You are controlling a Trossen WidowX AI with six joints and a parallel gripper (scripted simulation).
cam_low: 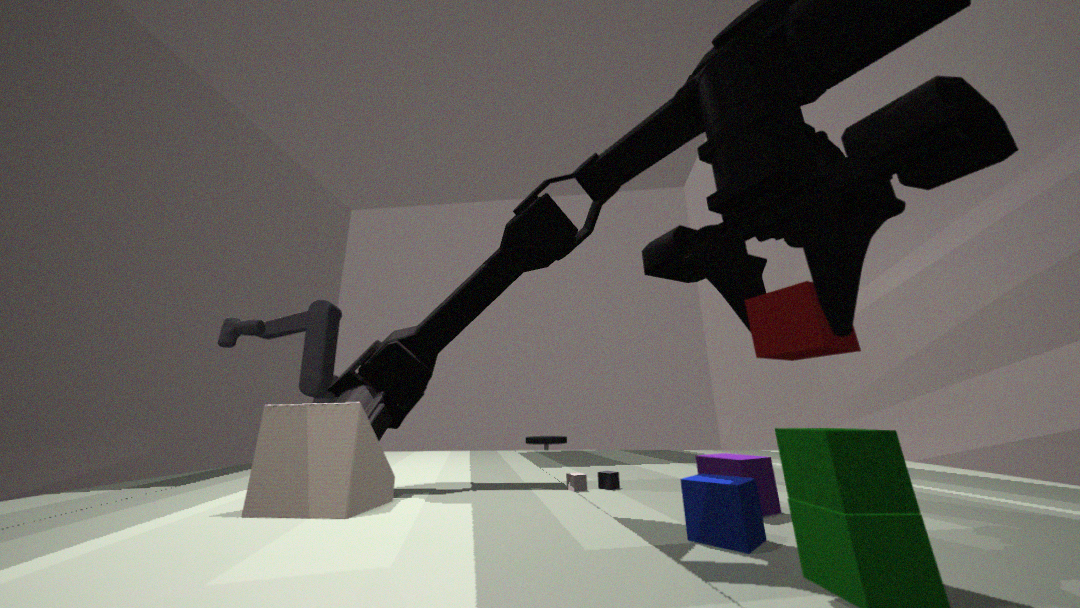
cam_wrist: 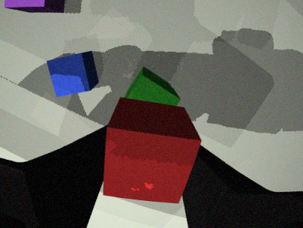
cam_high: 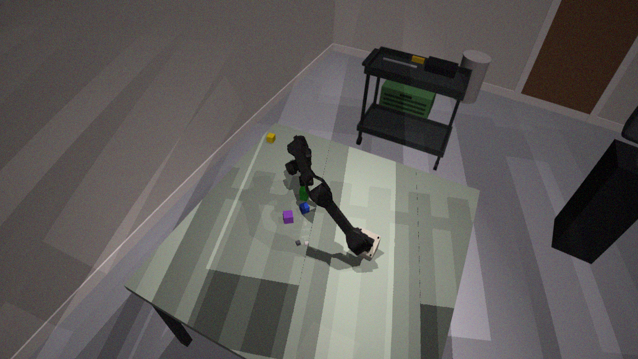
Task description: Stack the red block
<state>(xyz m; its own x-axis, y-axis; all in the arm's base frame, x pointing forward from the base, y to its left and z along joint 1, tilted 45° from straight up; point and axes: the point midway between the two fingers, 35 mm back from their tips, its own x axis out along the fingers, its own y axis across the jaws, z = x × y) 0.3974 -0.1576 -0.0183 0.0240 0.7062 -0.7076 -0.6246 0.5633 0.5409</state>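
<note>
Right now the blue block is 100 mm below my gripper tip, 70 mm to the left of it and 40 mm behind it. From my gripper tip the other things lie so: red block (10 mm above); dark block (250 mm to the left, 120 mm behind, 110 mm below); purple block (160 mm to the left, 100 mm below, 10 mm behind).
</note>
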